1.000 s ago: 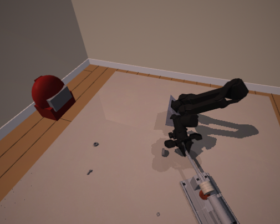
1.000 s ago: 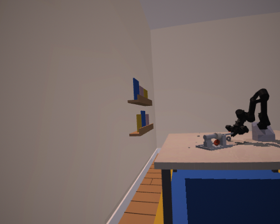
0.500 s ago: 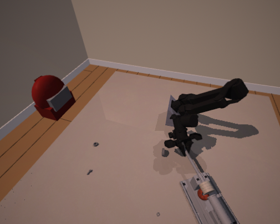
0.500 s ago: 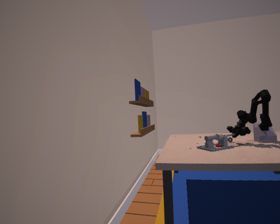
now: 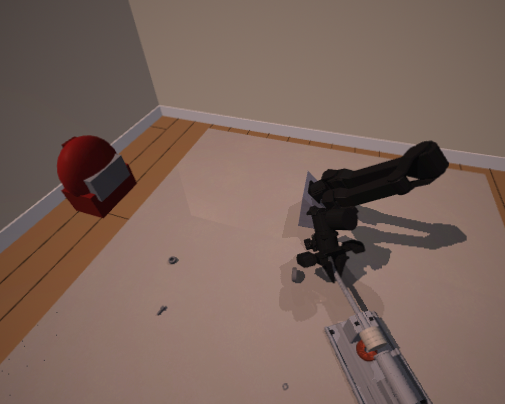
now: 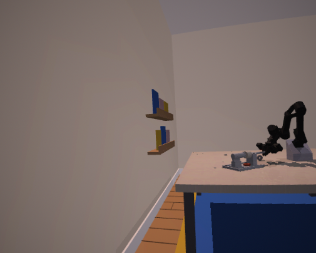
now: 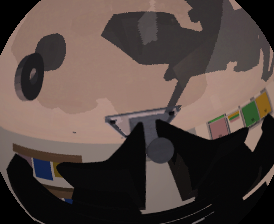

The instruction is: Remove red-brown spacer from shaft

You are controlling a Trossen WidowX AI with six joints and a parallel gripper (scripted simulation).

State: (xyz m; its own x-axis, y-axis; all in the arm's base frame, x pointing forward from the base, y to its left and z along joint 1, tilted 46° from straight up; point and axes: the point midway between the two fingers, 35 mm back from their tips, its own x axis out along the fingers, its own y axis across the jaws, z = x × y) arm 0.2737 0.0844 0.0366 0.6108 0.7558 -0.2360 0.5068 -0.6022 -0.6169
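The thin grey shaft is 6 cm ahead of my gripper tip, 4 cm to the left of it and 3 cm above it. From my gripper tip the other things lie so: grey cylinder 1 cm behind, 12 cm to the right, 3 cm below; red-brown spacer 15 cm ahead, 9 cm to the left, 4 cm below; cream spacer 14 cm ahead, 8 cm to the left, 3 cm above.
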